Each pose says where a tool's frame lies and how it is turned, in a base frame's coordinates. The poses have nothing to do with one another.
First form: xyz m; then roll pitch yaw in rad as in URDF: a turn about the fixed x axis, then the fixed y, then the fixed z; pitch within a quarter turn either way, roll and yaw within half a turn.
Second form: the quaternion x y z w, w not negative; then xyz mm. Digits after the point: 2 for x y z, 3 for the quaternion.
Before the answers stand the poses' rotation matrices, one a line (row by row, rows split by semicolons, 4 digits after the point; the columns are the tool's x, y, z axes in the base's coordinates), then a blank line. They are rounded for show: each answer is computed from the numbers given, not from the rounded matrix.
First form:
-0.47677 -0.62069 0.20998 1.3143 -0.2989 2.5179
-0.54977 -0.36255 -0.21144 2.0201 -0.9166 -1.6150
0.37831 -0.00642 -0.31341 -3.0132 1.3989 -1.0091
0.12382 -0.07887 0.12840 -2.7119 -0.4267 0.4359
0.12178 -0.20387 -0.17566 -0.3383 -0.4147 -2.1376
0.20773 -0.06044 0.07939 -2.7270 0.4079 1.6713
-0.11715 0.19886 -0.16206 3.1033 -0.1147 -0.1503
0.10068 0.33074 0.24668 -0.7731 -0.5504 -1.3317
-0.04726 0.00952 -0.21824 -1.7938 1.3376 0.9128
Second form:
-0.7757 0.0830 0.6256; 0.5581 -0.3723 0.7415; 0.2945 0.9244 0.2424
-0.0269 -0.4023 -0.9151; -0.6079 0.7333 -0.3045; 0.7935 0.5481 -0.2643
0.0911 -0.9066 -0.4121; -0.1448 -0.4215 0.8952; -0.9853 -0.0219 -0.1696
0.8252 0.5401 0.1652; 0.3844 -0.7513 0.5365; 0.4139 -0.3792 -0.8276
-0.4914 0.7240 0.4841; -0.7721 -0.6193 0.1424; 0.4029 -0.3038 0.8634
-0.0921 0.9267 -0.3644; 0.9133 -0.0671 -0.4017; -0.3967 -0.3698 -0.8402
0.9822 -0.1540 0.1073; -0.1488 -0.9873 -0.0550; 0.1144 0.0380 -0.9927
0.2018 0.7819 0.5898; -0.8281 -0.1854 0.5291; 0.5230 -0.5952 0.6100
0.1413 -0.4053 -0.9032; 0.1828 -0.8860 0.4261; -0.9729 -0.2254 -0.0511

0.298 0.539 0.773 0.154 -476.77 -620.69 209.98
0.355 -0.711 -0.086 0.600 -549.77 -362.55 -211.44
-0.649 0.405 0.539 0.354 378.31 -6.42 -313.41
-0.923 -0.251 -0.157 0.248 123.82 -78.87 128.40
-0.257 0.047 -0.862 0.434 121.78 -203.87 -175.66
0.674 0.683 -0.282 0.012 207.73 -60.44 79.39
0.995 -0.076 0.056 0.023 -117.15 198.86 -162.06
-0.441 0.026 -0.631 0.638 100.68 330.74 246.68
-0.721 0.077 0.651 0.226 -47.26 9.52 -218.24

